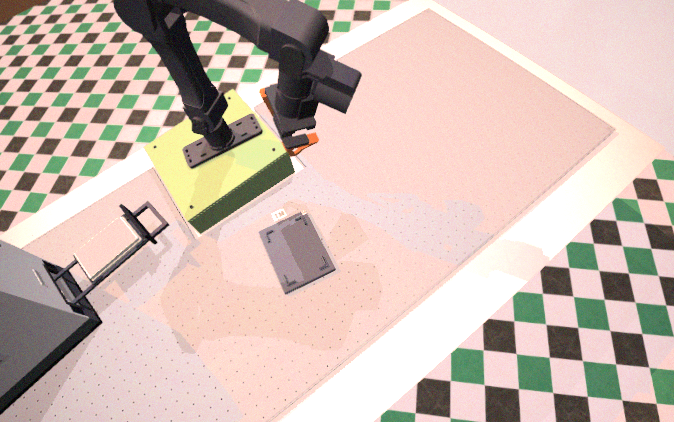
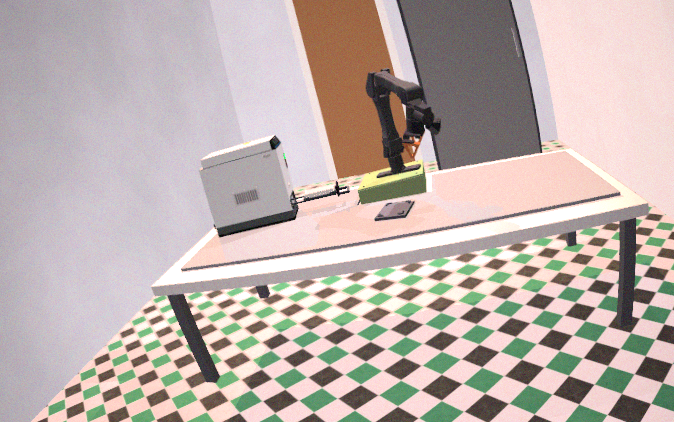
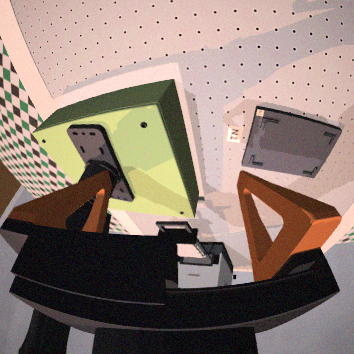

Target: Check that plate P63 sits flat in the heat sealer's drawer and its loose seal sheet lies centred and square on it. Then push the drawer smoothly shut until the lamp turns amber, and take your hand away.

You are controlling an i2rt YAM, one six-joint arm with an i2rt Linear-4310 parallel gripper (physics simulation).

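Frame: origin at the arm's base, x back, y left, z down, level; millimetres.
Where they show: gripper, fingertip midpoint: (image 1: pixel 284 136) (image 2: pixel 414 152) (image 3: pixel 173 177); arm's base at its link origin: (image 1: pixel 223 141) (image 2: pixel 399 171) (image 3: pixel 105 167).
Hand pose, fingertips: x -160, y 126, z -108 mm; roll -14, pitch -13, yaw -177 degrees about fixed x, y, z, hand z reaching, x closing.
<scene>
Things, the pixels of their top centre, and the offset from my fingertips.
- small green lamp at its top centre: (image 2: pixel 283 154) dy -585, dx +40, dz -81 mm
- pale plate at its top centre: (image 1: pixel 105 245) (image 3: pixel 184 250) (image 2: pixel 319 189) dy -449, dx +13, dz +95 mm
- dark grey tray with corner marks, top centre: (image 3: pixel 293 151) (image 1: pixel 294 248) (image 2: pixel 394 207) dy -82, dx -165, dz +160 mm
- tag N1 at its top centre: (image 3: pixel 234 134) (image 1: pixel 279 214) dy -80, dx -60, dz +178 mm
The heat sealer (image 1: pixel 25 300) (image 2: pixel 247 187) (image 3: pixel 200 277) is a pale grey box with a dark base. A small green lamp (image 2: pixel 284 156) shows on it. Its drawer (image 1: pixel 138 224) (image 3: pixel 177 232) stands out, with dark rails and a loop handle. A pale plate (image 1: pixel 107 250) lies between the rails and looks flat; its label is not readable. The seal sheet is hard to tell from the plate, so its centring cannot be judged. My gripper (image 1: pixel 286 120) (image 2: pixel 412 147) (image 3: pixel 173 177) is open and empty, raised beside the arm's base, away from the drawer.
A lime-green block (image 1: pixel 175 170) (image 2: pixel 392 188) (image 3: pixel 150 145) carries the arm, beyond the drawer handle from the sealer. A dark grey tray with corner marks (image 1: pixel 300 252) (image 2: pixel 395 210) (image 3: pixel 292 142) lies on the mat beside a tag N1 (image 1: pixel 279 215) (image 3: pixel 234 134).
</scene>
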